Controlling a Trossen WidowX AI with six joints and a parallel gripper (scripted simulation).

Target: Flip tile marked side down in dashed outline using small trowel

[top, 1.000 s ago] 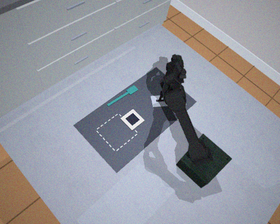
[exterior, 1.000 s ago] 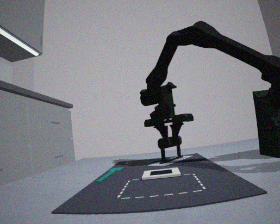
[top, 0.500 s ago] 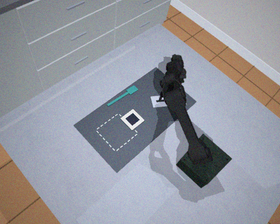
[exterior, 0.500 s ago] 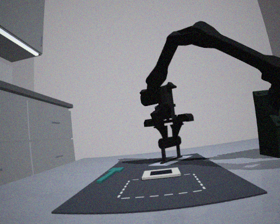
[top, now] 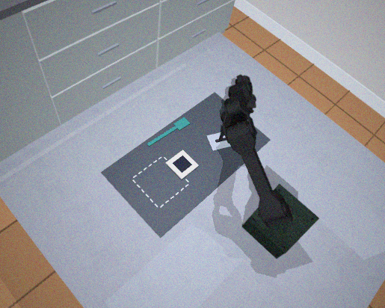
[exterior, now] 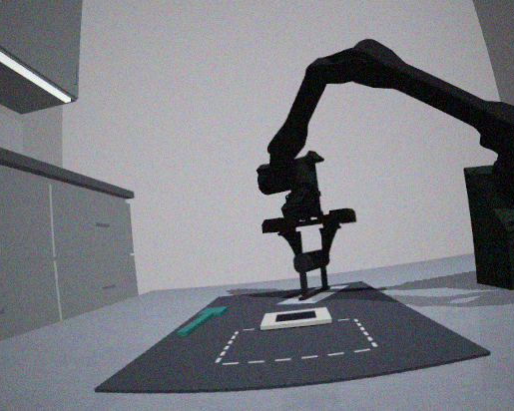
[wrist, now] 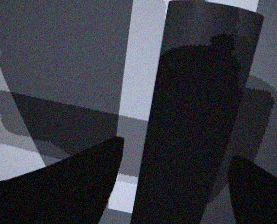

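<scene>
The dark mat is 19 cm to the left of my gripper tip, 8 cm below it and 5 cm ahead of it. From my gripper tip the other things lie so: teal trowel (19 cm ahead, 17 cm to the left, 6 cm below); white tile (25 cm to the left, 6 cm below, 4 cm ahead).
</scene>
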